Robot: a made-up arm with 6 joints. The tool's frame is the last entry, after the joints. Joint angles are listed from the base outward. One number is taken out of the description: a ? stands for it. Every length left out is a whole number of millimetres.
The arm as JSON. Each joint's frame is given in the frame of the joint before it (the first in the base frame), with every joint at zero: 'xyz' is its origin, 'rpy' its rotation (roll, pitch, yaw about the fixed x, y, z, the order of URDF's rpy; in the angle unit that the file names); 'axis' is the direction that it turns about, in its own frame. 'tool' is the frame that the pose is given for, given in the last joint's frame.
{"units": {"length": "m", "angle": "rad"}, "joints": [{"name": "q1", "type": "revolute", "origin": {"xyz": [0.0, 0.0, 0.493], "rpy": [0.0, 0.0, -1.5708]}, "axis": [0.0, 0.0, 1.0]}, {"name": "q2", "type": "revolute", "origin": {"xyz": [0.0, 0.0, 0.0], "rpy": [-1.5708, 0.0, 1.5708]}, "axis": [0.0, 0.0, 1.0]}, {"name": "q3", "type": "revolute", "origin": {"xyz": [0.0, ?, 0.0], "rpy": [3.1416, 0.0, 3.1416]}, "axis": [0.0, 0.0, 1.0]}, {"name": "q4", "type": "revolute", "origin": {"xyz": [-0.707, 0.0, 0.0], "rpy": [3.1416, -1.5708, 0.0]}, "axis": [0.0, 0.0, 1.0]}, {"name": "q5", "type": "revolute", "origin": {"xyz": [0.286, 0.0, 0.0], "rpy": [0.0, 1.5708, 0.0]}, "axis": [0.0, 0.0, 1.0]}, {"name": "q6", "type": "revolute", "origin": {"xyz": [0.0, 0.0, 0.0], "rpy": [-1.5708, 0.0, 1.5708]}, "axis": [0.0, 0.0, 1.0]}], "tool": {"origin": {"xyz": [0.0, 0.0, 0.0], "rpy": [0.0, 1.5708, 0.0]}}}
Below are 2 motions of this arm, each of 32 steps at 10 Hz.
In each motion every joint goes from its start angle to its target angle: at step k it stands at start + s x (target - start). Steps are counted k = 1, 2, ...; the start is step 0. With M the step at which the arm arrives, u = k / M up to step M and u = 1 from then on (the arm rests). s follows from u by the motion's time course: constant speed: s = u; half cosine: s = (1 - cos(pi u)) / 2; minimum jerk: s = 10 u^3 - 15 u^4 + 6 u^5.
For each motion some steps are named. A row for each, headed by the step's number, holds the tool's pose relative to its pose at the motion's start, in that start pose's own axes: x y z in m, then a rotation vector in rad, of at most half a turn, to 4 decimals.
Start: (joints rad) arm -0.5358 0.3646 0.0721 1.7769 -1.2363 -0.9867
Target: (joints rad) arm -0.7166 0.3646 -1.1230 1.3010 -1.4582 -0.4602
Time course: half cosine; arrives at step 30
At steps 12, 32:
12: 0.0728 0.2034 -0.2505 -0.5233 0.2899 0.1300
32: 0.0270 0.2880 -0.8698 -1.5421 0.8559 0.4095

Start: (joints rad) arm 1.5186 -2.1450 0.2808 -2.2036 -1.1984 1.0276
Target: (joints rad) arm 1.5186 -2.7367 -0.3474 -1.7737 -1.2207 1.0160
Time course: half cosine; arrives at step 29
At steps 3, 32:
3: -0.0078 0.0189 -0.0065 -0.0031 0.0092 -0.0055
32: -0.4317 0.6106 -0.3740 -0.1090 0.3568 -0.2100

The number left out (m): -1.395
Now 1 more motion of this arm.
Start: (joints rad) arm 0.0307 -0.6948 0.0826 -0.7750 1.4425 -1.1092
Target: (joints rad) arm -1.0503 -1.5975 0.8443 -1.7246 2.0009 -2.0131
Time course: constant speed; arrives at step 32
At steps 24, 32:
24: -0.7733 1.1033 -0.6171 1.6264 0.0252 1.0863
32: -1.4819 1.1809 -0.6808 2.2505 0.2518 0.9987

